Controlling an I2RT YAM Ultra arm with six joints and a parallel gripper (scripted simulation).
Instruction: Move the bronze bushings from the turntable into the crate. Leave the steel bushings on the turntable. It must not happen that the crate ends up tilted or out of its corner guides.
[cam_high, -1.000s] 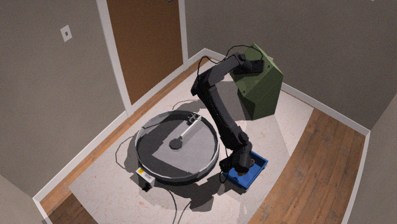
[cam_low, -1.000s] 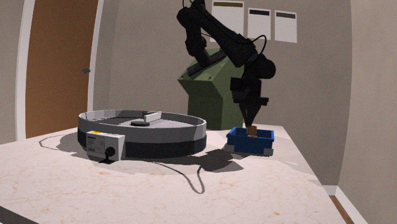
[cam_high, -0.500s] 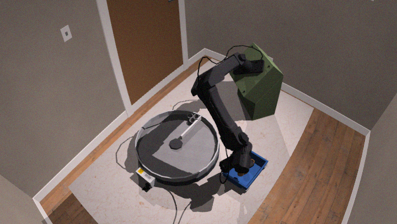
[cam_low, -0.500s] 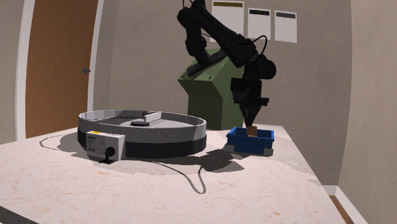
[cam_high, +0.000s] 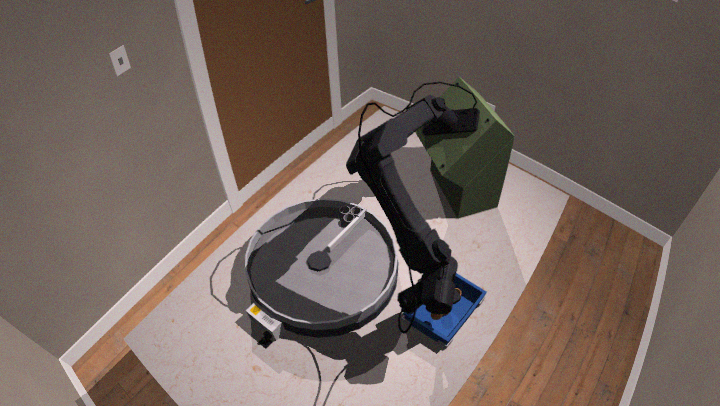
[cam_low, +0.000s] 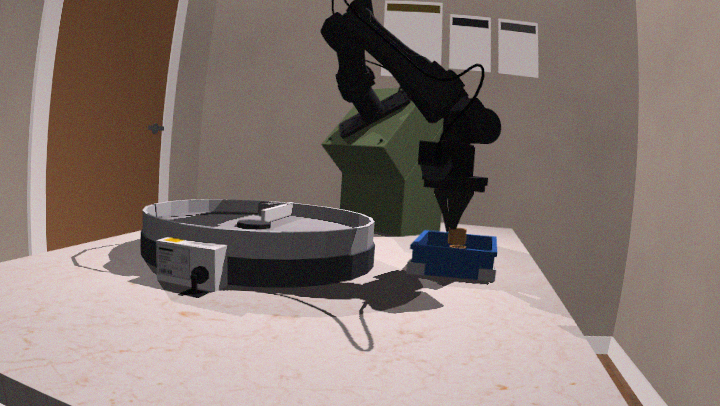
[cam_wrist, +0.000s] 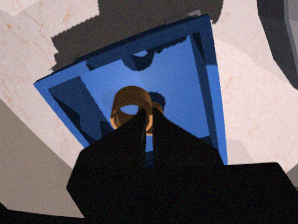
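The blue crate is 5 cm below my hand, 3 cm to the left of it and 3 cm behind it. Round my hand: grey turntable: 34 cm to the right, 7 cm behind, 3 cm below.
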